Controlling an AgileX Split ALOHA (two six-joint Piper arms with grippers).
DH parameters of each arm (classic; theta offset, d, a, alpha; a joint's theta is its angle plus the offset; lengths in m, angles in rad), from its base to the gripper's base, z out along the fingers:
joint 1: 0 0.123 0 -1.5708
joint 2: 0.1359 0 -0.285 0
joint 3: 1.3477 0 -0.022 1.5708
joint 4: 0 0.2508 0 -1.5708
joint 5: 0 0 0.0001 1.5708
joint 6: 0 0.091 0 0
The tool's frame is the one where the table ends.
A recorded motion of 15 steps. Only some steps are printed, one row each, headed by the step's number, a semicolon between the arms.
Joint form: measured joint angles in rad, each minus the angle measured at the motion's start. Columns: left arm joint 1, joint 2, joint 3, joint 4, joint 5, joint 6; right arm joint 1, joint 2, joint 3, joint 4, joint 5, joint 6.
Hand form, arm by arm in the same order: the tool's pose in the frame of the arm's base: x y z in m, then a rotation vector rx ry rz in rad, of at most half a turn. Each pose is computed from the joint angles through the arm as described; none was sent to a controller.
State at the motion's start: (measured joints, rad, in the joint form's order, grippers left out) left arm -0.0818 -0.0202 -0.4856 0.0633 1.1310 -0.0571; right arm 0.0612 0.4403 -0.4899 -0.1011 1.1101 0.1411
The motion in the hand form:
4: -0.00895 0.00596 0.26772 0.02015 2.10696 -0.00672; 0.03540 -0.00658 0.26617 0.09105 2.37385 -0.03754
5: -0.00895 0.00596 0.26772 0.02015 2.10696 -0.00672; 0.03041 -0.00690 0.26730 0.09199 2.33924 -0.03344
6: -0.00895 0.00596 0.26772 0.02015 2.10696 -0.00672; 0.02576 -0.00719 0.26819 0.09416 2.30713 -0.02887
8: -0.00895 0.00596 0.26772 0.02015 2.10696 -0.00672; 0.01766 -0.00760 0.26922 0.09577 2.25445 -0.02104
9: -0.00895 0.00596 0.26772 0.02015 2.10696 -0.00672; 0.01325 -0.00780 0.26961 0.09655 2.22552 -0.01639
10: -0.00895 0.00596 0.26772 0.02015 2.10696 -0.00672; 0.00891 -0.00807 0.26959 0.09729 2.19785 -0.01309
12: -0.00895 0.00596 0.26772 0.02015 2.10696 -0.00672; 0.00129 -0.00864 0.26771 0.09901 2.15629 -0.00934
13: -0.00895 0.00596 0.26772 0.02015 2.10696 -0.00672; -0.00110 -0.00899 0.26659 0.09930 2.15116 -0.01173
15: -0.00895 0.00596 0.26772 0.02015 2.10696 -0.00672; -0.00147 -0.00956 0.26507 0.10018 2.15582 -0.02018
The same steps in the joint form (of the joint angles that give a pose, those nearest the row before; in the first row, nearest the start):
4: 0.0000 0.0000 0.0000 0.0000 0.0000 0.0000; 0.0000 -0.1625 0.0032 -0.0063 -0.0023 0.0064
5: 0.0000 0.0000 0.0000 0.0000 0.0000 0.0000; -0.0001 -0.1973 0.0032 -0.0064 -0.0023 0.0063
6: 0.0000 0.0000 0.0000 0.0000 0.0000 0.0000; 0.0001 -0.2295 0.0032 -0.0066 -0.0023 0.0076
8: 0.0000 0.0000 0.0000 0.0000 0.0000 0.0000; -0.0001 -0.2844 0.0032 -0.0054 -0.0005 0.0075
9: 0.0000 0.0000 0.0000 0.0000 0.0000 0.0000; 0.0000 -0.3143 0.0031 -0.0045 0.0003 0.0075
10: 0.0000 0.0000 0.0000 0.0000 0.0000 0.0000; 0.0000 -0.3440 0.0040 -0.0045 0.0013 0.0075
12: 0.0000 0.0000 0.0000 0.0000 0.0000 0.0000; -0.0001 -0.3977 0.0099 -0.0054 0.0075 0.0075
13: 0.0000 0.0000 0.0000 0.0000 0.0000 0.0000; 0.0000 -0.4127 0.0118 -0.0075 0.0157 0.0066
15: 0.0000 0.0000 0.0000 0.0000 0.0000 0.0000; -0.0001 -0.4165 0.0161 -0.0139 0.0206 0.0066

